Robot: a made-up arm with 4 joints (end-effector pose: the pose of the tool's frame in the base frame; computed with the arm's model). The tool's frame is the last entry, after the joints. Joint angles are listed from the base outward.
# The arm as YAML. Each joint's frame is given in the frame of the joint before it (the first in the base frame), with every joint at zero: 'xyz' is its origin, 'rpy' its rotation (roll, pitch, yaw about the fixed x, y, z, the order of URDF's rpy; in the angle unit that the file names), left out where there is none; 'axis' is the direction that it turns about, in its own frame. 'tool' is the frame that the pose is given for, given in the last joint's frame.
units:
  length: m
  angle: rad
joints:
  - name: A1
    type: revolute
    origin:
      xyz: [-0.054, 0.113, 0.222]
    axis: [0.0, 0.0, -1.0]
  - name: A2
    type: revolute
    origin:
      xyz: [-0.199, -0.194, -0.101]
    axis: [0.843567, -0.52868, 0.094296]
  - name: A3
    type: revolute
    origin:
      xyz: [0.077, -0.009, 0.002]
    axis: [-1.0, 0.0, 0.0]
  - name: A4
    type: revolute
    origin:
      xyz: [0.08, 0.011, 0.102]
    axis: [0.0, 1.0, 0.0]
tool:
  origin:
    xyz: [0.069, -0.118, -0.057]
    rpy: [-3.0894, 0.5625, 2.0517]
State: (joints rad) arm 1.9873 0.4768 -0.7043 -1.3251
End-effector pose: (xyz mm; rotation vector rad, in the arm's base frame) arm -423.2 245.1 151.0 1.4652 -1.0273 -0.0420
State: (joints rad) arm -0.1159 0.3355 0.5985 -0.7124
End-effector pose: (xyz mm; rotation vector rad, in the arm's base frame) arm -2.2 -154.1 294.3 0.9436 1.4985 -0.0194
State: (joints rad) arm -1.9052 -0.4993 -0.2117 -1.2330
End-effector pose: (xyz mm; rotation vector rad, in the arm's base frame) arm 209.3 268.5 232.8 -0.5798 1.8998 1.3502
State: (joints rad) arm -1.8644 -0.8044 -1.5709 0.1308
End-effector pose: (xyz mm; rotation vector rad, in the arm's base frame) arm 279.3 172.3 -1.5 0.6536 -2.6881 0.2884
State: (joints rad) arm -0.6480 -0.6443 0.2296 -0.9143
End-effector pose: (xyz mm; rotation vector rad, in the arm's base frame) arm 150.9 -21.3 207.7 0.1162 1.7042 -0.1344
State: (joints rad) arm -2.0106 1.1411 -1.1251 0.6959
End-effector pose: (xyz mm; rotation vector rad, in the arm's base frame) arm 117.7 201.6 125.1 1.4418 -1.0361 -0.5149
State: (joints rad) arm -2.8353 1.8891 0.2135 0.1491
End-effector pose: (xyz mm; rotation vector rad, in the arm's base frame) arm 69.6 450.0 156.6 1.2545 -1.3466 -0.6130
